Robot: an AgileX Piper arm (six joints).
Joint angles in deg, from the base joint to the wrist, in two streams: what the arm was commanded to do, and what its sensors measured. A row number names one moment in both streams.
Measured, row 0:
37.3, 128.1, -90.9, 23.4, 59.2, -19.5
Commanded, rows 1 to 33:
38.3, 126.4, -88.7, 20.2, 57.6, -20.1
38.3, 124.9, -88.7, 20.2, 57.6, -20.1
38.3, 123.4, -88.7, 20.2, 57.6, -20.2
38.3, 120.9, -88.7, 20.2, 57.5, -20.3
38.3, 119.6, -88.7, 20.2, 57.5, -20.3
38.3, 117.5, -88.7, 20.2, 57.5, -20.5
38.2, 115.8, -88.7, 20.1, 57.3, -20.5
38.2, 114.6, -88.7, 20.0, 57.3, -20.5
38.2, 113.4, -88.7, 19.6, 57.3, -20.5
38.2, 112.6, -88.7, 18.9, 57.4, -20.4
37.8, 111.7, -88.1, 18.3, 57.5, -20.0
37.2, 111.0, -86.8, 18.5, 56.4, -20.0
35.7, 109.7, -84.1, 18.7, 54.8, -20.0
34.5, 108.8, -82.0, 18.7, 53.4, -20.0
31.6, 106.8, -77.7, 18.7, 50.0, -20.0
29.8, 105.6, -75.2, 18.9, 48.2, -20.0
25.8, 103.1, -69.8, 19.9, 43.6, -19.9
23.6, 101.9, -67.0, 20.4, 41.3, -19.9
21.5, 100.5, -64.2, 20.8, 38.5, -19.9
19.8, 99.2, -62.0, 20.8, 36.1, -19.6
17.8, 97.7, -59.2, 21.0, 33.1, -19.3
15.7, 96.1, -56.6, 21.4, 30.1, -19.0
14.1, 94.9, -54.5, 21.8, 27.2, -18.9
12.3, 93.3, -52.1, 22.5, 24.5, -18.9
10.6, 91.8, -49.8, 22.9, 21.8, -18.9
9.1, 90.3, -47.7, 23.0, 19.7, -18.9
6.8, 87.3, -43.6, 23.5, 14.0, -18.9
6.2, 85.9, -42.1, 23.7, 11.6, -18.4
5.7, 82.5, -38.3, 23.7, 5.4, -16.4
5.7, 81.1, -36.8, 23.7, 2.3, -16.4
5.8, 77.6, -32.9, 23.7, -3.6, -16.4
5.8, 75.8, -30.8, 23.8, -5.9, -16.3
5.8, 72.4, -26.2, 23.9, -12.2, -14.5
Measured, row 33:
6.2, 80.1, -35.7, 23.3, 2.1, -16.8
